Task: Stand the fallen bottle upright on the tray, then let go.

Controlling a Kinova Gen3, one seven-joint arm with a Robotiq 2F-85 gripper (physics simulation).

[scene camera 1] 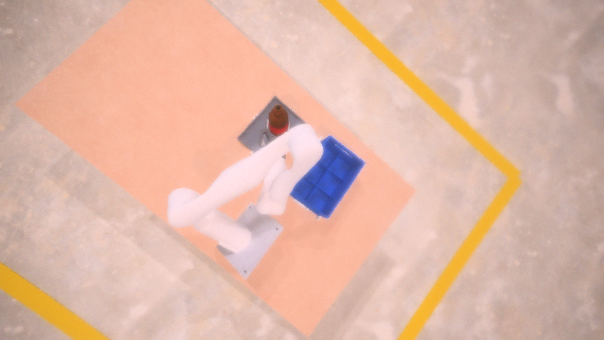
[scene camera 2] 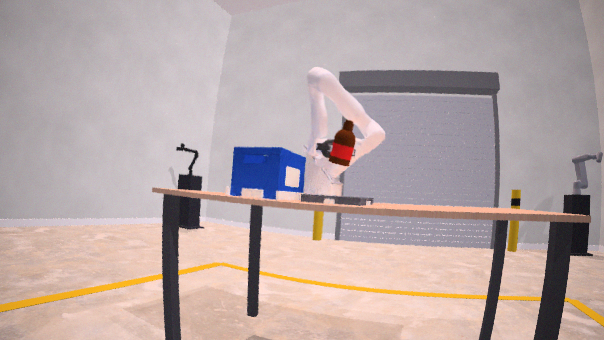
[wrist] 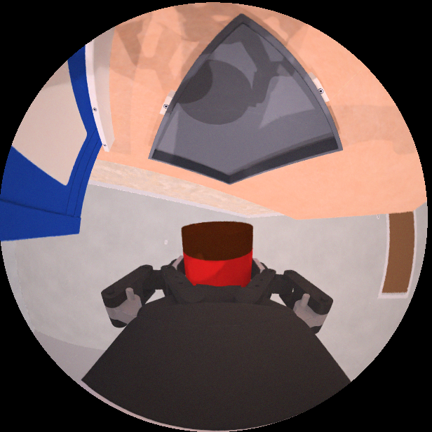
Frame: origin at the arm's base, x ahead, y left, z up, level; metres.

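Seen in the pictures: gripper, between the fingertips: (scene camera 2: 342, 150); arm's base, origin of its link: (scene camera 1: 240, 238) (scene camera 2: 329, 170).
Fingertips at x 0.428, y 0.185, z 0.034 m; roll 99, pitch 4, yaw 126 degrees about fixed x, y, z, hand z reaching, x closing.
Observation:
Pixels of each thing's top centre, then the offset from my fingertips to it.
- brown bottle, centre of its top: (scene camera 2: 345, 120) (scene camera 1: 280, 113) dz +0.108, dx +0.000, dy +0.005 m
- grey tray, centre of its top: (scene camera 2: 340, 196) (scene camera 1: 273, 131) dz -0.156, dx -0.011, dy +0.000 m
- blue crate, centre of its top: (scene camera 2: 272, 152) (scene camera 1: 328, 176) dz -0.006, dx -0.031, dy -0.288 m
The brown bottle (scene camera 1: 278, 118) (scene camera 2: 343, 146) (wrist: 217, 242) with a red label is held in the air, neck up and leaning slightly to the right in the scene camera 2 view. My gripper (scene camera 2: 342, 149) (wrist: 217, 265) is shut on the bottle around its red label. The grey tray (scene camera 1: 254, 134) (scene camera 2: 361, 201) (wrist: 215, 147) lies flat on the table, and the bottle's base is clearly above it. In the wrist view the bottle's base faces the camera's upper side and a round shadow falls on the tray. The arm hides part of the tray in the scene camera 1 view.
A blue crate (scene camera 1: 345, 149) (scene camera 2: 256, 172) (wrist: 35, 212) with compartments stands on the table (scene camera 1: 150, 100) (scene camera 2: 450, 214) close beside the tray. The robot's base plate (scene camera 1: 257, 245) is on the other side of the crate and tray, near the table's edge.

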